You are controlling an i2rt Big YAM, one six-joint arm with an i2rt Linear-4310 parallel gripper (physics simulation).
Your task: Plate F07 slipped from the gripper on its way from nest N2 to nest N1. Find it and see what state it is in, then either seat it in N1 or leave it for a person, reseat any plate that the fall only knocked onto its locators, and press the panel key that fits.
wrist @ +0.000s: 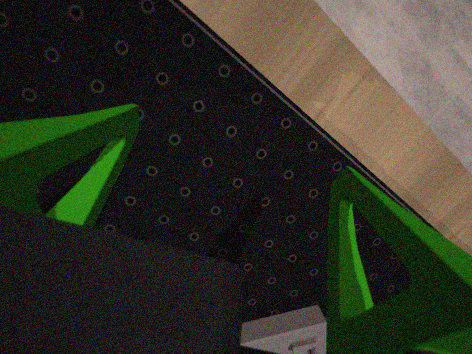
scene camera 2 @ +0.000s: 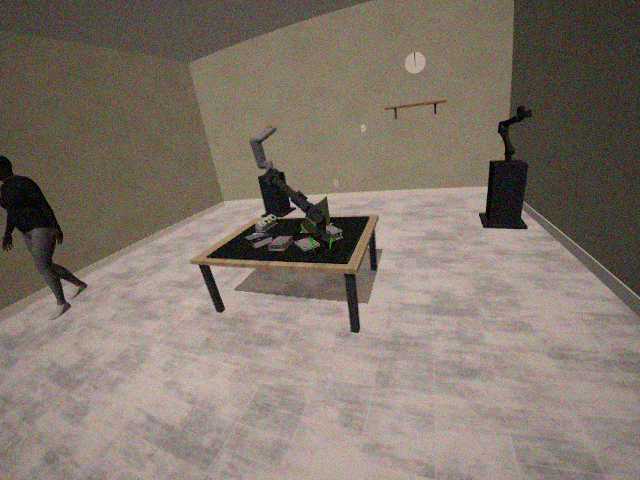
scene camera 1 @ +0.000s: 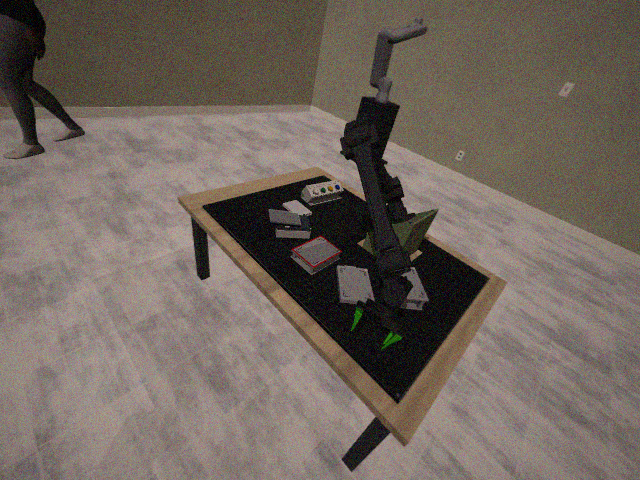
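Note:
My gripper is open and empty over the black mat, fingers wide apart, near the front right of the table. A grey block lies just behind it; a grey block corner with an L-shaped locator shows at the bottom of the wrist view. A red-outlined block is left of it. Another grey block is partly hidden by the arm. A grey plate sits above a grey block farther left, seemingly tilted. The key panel is at the back. No F07 label is readable.
A green angled board stands behind the blocks, beside the arm. A white flat piece lies near the panel. The wooden table rim borders the mat. A person is on the floor beyond the table.

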